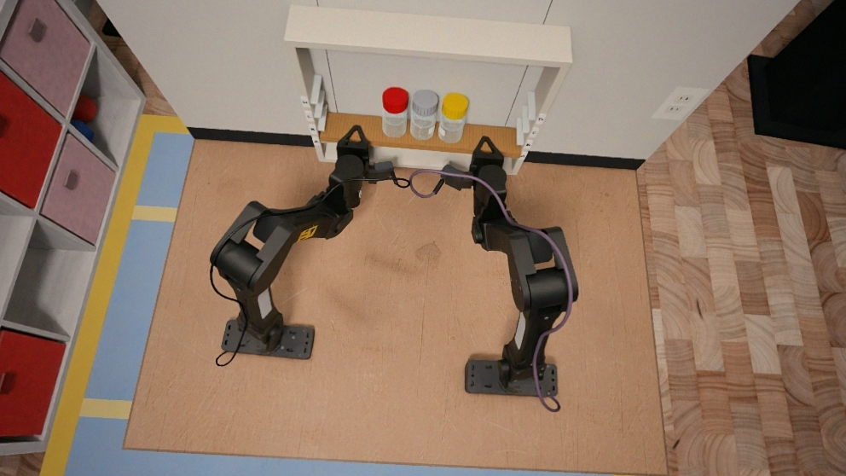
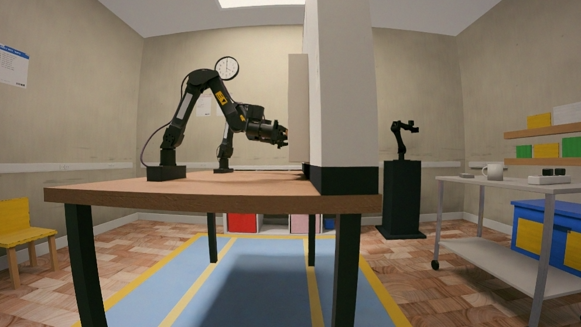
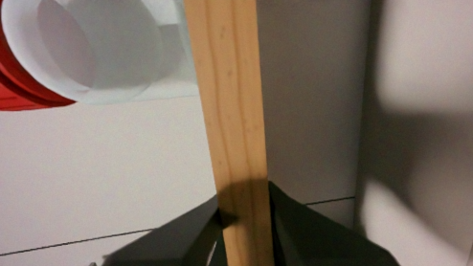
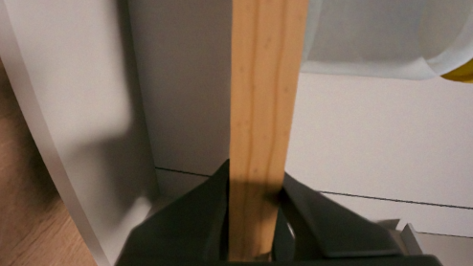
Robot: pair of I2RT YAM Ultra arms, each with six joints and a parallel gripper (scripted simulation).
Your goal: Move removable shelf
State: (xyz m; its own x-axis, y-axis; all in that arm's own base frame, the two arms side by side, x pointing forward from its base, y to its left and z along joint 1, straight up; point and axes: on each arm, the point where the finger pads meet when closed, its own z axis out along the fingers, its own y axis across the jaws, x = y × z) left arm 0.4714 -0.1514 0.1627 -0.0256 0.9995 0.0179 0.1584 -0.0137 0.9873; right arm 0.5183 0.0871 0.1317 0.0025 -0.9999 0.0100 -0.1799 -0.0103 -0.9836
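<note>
The yellow-capped bottle is 8 cm to the left of my right hand, 6 cm above it and 1 cm ahead of it. From my right hand the other things lie so: shelf board: 15 cm to the left, 1 cm behind; wall rack: 15 cm to the left, 10 cm above; grey-capped bottle: 15 cm to the left, 6 cm above.
Right now my left hand is 20 mm short of the red-capped bottle, 80 mm to the left of it and 50 mm below it. The rest, counted from my left hand: shelf board 20 mm ahead, 150 mm to the right; wall rack 30 mm ahead, 150 mm to the right, 100 mm above; grey-capped bottle 30 mm ahead, 150 mm to the right, 50 mm above.
</note>
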